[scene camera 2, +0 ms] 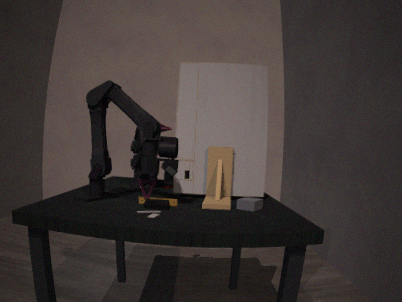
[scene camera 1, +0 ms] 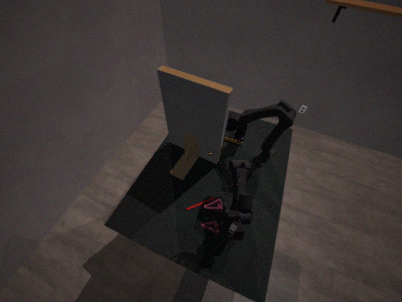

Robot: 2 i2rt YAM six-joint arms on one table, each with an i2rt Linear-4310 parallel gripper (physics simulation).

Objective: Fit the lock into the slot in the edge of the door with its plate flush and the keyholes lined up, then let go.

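Frame: origin at the left arm's base, x right, y up, z back, level; metres.
Seen in the pictures: left gripper, fingertip midpoint: (scene camera 2: 170, 135) (scene camera 1: 202, 216); right gripper, fingertip midpoint: (scene camera 2: 146, 199) (scene camera 1: 238, 142); right arm's base, origin of the base link: (scene camera 2: 97, 197) (scene camera 1: 264, 156).
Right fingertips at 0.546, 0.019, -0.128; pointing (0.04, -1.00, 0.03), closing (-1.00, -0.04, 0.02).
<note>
Pixels of each thing's top centre, then the offset from my right fingertips to it, as dx, dy, dz. "spot": a spot on its surface instead.
- grey door, middle of its top: (scene camera 2: 224, 63) (scene camera 1: 193, 78) -0.207, +0.562, -0.272
- small keyhole, surface spot: (scene camera 1: 210, 153) spot: -0.221, +0.056, -0.146
- lock, middle of its top: (scene camera 2: 156, 199) (scene camera 1: 235, 136) +0.036, +0.008, -0.042
- wooden bracket, surface spot: (scene camera 2: 218, 180) spot: -0.114, +0.070, -0.261
- grey block, middle of its top: (scene camera 2: 250, 199) +0.004, +0.017, -0.370
- thin white strip, middle of its top: (scene camera 2: 148, 210) +0.141, -0.010, -0.028
- small white chip, middle of its top: (scene camera 2: 153, 215) +0.178, -0.017, -0.051
- red stick, middle of its top: (scene camera 1: 200, 203) -0.538, -0.013, -0.081
The grey door (scene camera 1: 194, 117) stands upright on the dark table, also seen in scene camera 2 (scene camera 2: 222, 129). A dark slot (scene camera 2: 186, 174) is cut low in its edge, and a small keyhole (scene camera 1: 210, 153) shows low on its face. The lock (scene camera 2: 158, 201), a brass plate with a dark body, lies flat on the table beside the door edge; its plate also shows in scene camera 1 (scene camera 1: 233, 141). My right gripper (scene camera 2: 146, 195) points down just above the lock, with its fingers shut to a point. My left gripper (scene camera 1: 213, 216) is open and empty, low over the table, far from the lock.
A wooden bracket (scene camera 2: 218, 180) props the door. A grey block (scene camera 2: 249, 204) sits next to it. A thin white strip (scene camera 2: 149, 211) and a small white chip (scene camera 2: 153, 216) lie in front of the lock. A red stick (scene camera 1: 200, 204) lies near my left gripper.
</note>
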